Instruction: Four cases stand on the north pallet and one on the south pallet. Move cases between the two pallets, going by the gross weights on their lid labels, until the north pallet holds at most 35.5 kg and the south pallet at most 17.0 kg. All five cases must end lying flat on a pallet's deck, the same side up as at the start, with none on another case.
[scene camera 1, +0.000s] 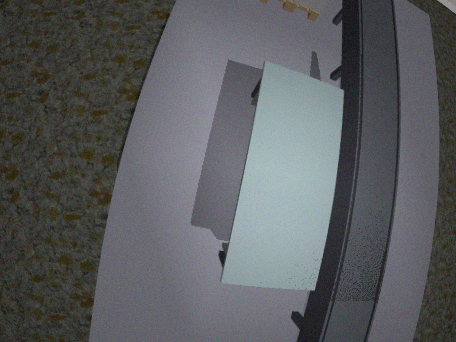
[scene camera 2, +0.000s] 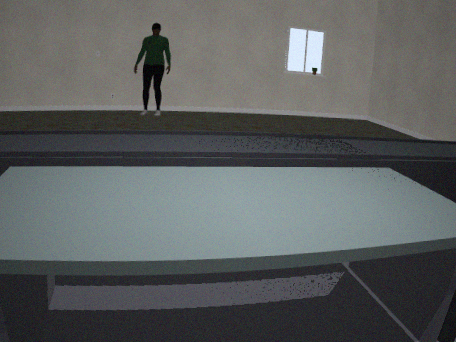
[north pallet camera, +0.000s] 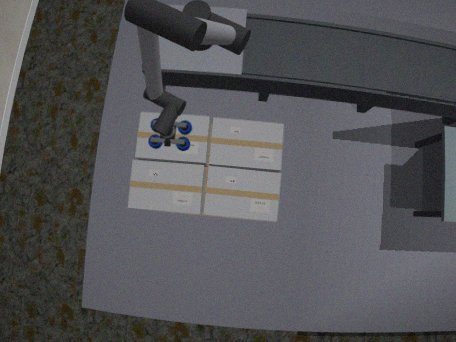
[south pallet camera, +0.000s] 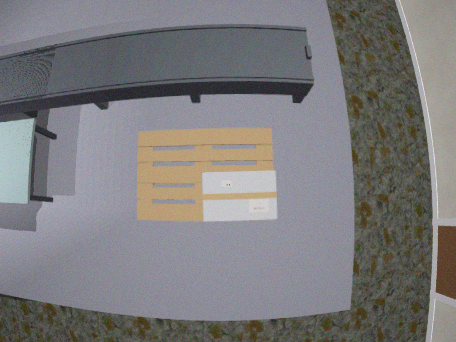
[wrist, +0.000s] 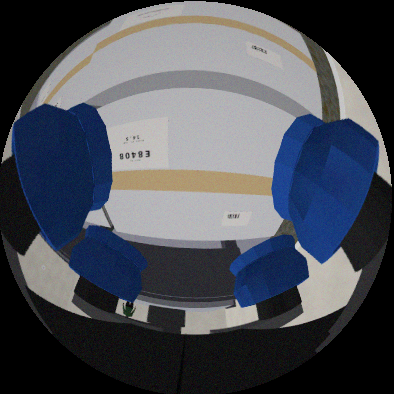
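Seen in the pictures: end effector, tool point: (wrist: 188, 231); arm's base, origin of the base link: (wrist: 166, 308).
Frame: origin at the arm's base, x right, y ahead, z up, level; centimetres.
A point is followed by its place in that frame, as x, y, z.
Observation:
My gripper (north pallet camera: 170, 134) {13.8, 81.9, -2.1} (wrist: 192, 225) {13.8, 81.9, -2.1}, four blue suction cups, is over the upper-left case (north pallet camera: 197, 125) {-3.6, 68.9, -17.7} (wrist: 220, 150) {18.9, 86.3, -17.7} on the north pallet. It is open; the cups look apart from the lid and hold nothing. That case lies flat; its label reads E8408 upside down in the wrist view, and its weight is too small to read surely. The upper-right case (north pallet camera: 225, 155) {-28.1, 91.0, -18.3}, the lower-left case (north pallet camera: 150, 199) {26.5, 131.0, -14.3} (wrist: 190, 50) {12.3, 106.0, -14.3} and the lower-right case (north pallet camera: 230, 207) {-35.6, 131.2, -16.9} lie flat beside it. The south pallet (south pallet camera: 170, 172) {-522.4, 98.2, -42.6} bears one flat case (south pallet camera: 220, 210) {-565.9, 131.1, -17.5} at its lower right.
The floor rail (scene camera 1: 372, 150) (north pallet camera: 325, 60) (south pallet camera: 200, 55) runs alongside both pallets. A pale green table (scene camera 1: 287, 175) {-301.7, 95.8, -4.0} (scene camera 2: 225, 210) {-293.5, 99.4, -4.0} (north pallet camera: 450, 175) {-215.4, 91.9, -4.0} (south pallet camera: 15, 165) {-371.7, 94.6, -4.1} stands between them. A person in green (scene camera 2: 156, 50) stands beyond the rail. The arm (north pallet camera: 151, 60) {15.8, 55.6, 68.9} reaches down from the carriage.

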